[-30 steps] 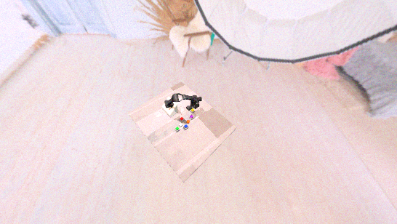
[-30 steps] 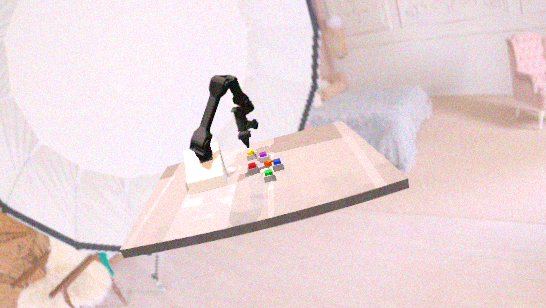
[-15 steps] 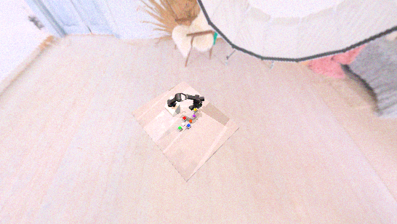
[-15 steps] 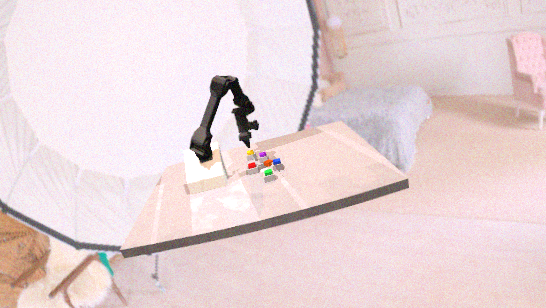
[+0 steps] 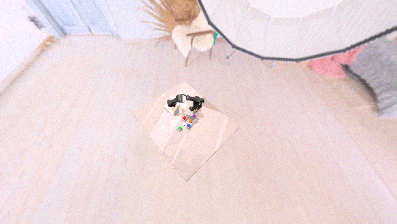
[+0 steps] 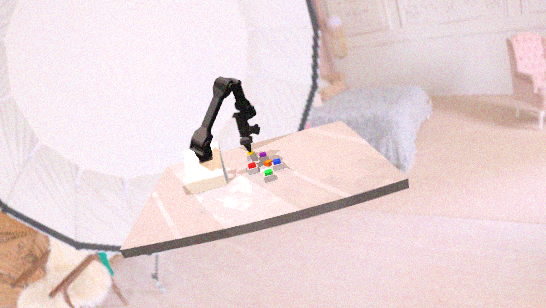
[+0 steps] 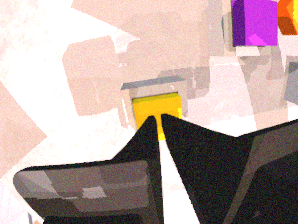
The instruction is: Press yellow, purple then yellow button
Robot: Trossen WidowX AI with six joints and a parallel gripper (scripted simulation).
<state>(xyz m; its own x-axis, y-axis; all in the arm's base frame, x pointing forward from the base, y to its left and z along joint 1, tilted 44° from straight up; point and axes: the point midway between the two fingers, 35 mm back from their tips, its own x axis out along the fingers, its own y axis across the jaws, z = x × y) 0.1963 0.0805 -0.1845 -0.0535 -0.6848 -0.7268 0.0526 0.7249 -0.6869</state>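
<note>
Now: the yellow button 1 cm below my gripper tip. Also, from my gripper tip: orange block: 7 cm ahead, 16 cm to the right, 3 cm below; red button: 1 cm behind, 19 cm to the right; purple button: 6 cm ahead, 8 cm to the right.
</note>
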